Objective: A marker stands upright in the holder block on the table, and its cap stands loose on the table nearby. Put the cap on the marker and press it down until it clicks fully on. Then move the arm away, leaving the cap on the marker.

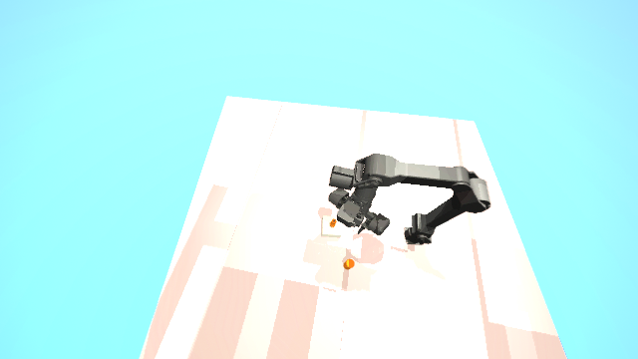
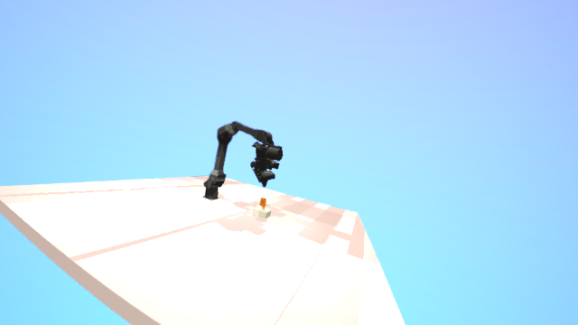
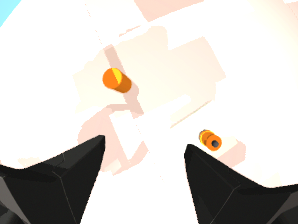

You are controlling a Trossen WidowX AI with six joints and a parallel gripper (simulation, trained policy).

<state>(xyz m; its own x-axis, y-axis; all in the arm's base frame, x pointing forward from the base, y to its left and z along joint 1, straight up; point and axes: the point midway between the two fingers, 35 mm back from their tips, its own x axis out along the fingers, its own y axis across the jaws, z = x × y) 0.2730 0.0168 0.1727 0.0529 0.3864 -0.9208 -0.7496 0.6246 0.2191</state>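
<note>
Right now the orange cap is 10 mm behind my gripper tip, 90 mm to the left of it and 120 mm below it. The rest, counted from my gripper tip: holder block: 40 mm ahead, 40 mm to the right, 130 mm below.
</note>
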